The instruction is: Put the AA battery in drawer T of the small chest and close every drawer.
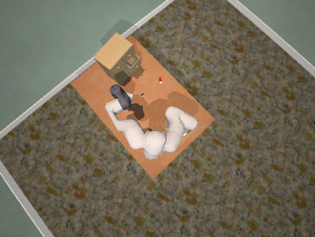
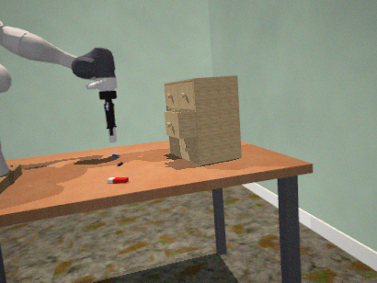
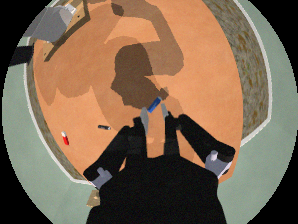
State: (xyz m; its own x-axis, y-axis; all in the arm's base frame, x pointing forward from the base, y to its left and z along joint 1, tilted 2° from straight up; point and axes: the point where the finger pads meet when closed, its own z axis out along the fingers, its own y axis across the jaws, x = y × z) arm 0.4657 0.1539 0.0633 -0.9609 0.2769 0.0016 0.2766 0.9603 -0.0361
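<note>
My gripper is now 100 mm above the blue AA battery. The rest, counted from my hand: white cylinder: 420 mm to the right, 100 mm below, 60 mm behind; small black piece: 180 mm to the right, 100 mm below, 10 mm behind; drawer: 330 mm to the right, 260 mm ahead, 30 mm above.
</note>
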